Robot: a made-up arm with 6 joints.
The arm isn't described. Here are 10 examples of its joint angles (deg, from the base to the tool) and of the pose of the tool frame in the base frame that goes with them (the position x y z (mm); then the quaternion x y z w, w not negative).
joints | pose
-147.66 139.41 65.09 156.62 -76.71 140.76 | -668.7 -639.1 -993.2 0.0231 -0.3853 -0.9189 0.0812
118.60 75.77 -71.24 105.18 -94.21 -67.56 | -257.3 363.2 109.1 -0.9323 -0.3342 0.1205 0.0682
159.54 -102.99 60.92 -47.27 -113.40 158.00 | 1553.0 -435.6 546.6 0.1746 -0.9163 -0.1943 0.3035
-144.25 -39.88 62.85 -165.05 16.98 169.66 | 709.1 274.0 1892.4 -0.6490 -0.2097 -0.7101 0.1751
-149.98 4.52 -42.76 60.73 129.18 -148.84 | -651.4 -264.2 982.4 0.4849 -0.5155 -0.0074 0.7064
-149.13 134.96 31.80 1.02 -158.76 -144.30 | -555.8 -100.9 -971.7 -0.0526 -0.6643 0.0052 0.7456
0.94 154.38 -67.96 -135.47 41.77 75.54 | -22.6 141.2 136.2 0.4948 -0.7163 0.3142 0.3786
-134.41 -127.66 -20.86 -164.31 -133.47 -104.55 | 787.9 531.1 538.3 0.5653 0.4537 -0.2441 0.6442
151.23 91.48 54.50 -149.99 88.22 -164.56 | -1393.4 568.9 -116.0 -0.9100 -0.0671 0.3974 0.0975
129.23 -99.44 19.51 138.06 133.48 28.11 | 789.9 -1201.0 835.1 0.0842 0.8978 0.3695 0.2245
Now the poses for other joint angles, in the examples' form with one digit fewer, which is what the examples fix.
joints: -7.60 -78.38 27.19 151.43 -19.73 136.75
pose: -1208 337 1294 0.282 -0.759 0.449 0.378
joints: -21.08 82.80 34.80 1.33 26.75 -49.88
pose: 1288 -709 11 0.430 0.093 -0.234 0.867
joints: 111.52 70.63 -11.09 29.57 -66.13 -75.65
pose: -251 1107 45 -0.644 0.395 -0.002 0.655
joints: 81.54 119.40 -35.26 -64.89 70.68 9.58
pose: 101 104 -202 -0.590 0.289 0.059 0.752
